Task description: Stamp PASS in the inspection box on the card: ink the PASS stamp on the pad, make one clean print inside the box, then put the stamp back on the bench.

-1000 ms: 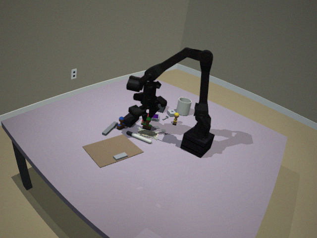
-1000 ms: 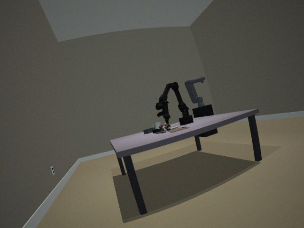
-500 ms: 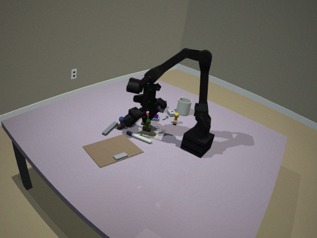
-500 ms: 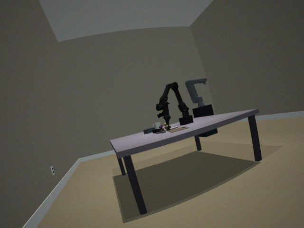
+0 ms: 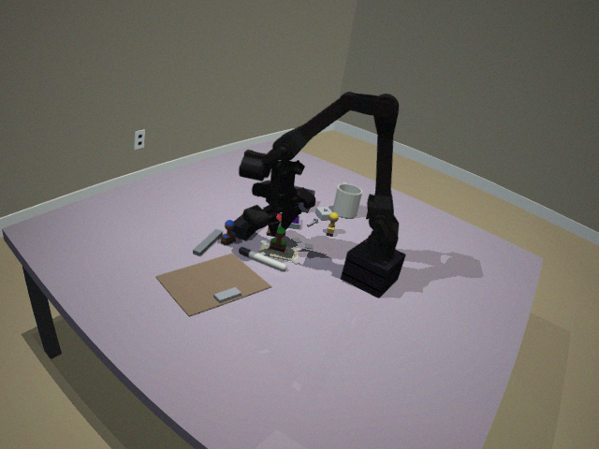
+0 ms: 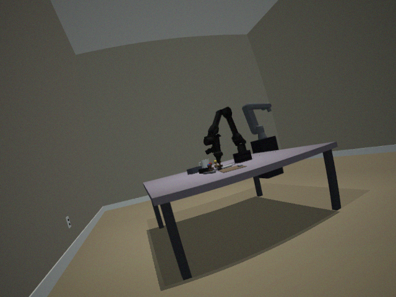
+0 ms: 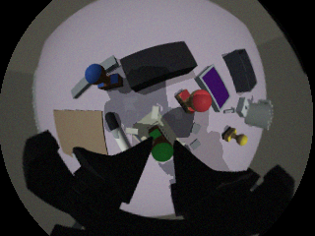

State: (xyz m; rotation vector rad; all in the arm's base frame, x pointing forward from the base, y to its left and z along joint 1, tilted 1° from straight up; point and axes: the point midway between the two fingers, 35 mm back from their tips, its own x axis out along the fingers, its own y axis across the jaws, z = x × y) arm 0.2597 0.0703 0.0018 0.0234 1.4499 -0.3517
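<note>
Now: gripper tip 10 mm past the green stamp and 20 mm above it. The rest, counted from my gripper tip: red-knobbed stamp (50 mm ahead, 50 mm to the right, 30 mm below); cream card (20 mm behind, 10 mm to the left, 50 mm below); white marker (80 mm to the left, 40 mm below).
</note>
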